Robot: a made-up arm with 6 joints.
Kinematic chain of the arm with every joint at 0, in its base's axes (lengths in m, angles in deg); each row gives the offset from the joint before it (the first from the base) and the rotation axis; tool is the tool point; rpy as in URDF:
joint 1: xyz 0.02 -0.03 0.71 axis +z
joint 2: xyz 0 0.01 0.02 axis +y
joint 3: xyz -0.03 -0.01 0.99 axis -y
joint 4: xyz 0.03 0 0 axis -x
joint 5: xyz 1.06 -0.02 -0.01 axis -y
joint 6: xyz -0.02 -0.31 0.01 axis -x
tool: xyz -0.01 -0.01 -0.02 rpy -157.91 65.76 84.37
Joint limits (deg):
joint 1: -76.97..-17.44
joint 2: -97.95..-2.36
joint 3: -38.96..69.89
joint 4: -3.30..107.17
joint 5: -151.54..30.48
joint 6: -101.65..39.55
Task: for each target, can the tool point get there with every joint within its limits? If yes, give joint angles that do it. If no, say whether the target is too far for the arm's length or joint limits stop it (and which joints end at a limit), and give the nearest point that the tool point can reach.
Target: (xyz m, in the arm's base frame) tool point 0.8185 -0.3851 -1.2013
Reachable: no: joint limits stop it (at a limit: joint 1, joint 2, joint 3, joint 4, joint 5, joint 6) | nearest point 0.7070 -0.5686 1.0373 | short by 2.249 m
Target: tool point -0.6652 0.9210 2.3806
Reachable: yes | joints -54.12 -53.21 38.74 86.51 -116.86 -43.31
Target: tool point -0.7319 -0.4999 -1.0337
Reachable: no: joint limits stop it (at a limit: joint 1, joint 2, joint 3, joint 4, joint 5) | nearest point -0.1348 -0.8416 1.0363 | short by 2.181 m
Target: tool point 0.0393 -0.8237 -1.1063
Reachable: no: joint limits stop it (at a limit: joint 2, joint 3, joint 4, joint 5) | nearest point 0.0400 -0.8539 1.0357 | short by 2.142 m
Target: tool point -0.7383 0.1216 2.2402
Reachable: yes | joints -27.51 -64.74 3.38 46.92 -120.81 -3.80
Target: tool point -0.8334 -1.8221 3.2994
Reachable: no: too far | nearest point -0.1570 -0.8197 2.4970 | short by 1.451 m
